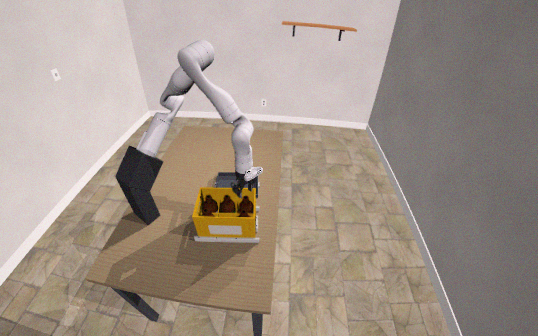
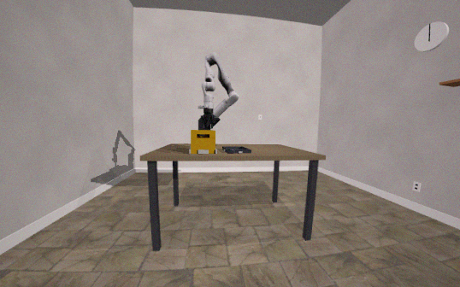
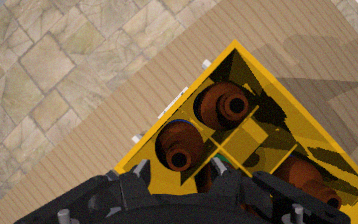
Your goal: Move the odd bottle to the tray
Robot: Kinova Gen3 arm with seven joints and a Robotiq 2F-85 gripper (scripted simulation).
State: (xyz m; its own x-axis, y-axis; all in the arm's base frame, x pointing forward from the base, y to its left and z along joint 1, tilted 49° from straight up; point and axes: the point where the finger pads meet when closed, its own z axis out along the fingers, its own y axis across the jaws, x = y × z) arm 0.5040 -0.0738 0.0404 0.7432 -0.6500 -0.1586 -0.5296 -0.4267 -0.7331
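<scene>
My hand is 12 cm above the yellow crate, 8 cm past it and 6 cm to the left of it. Also, from my hand: dark grey tray 23 cm to the left, 19 cm below, 11 cm behind.
</scene>
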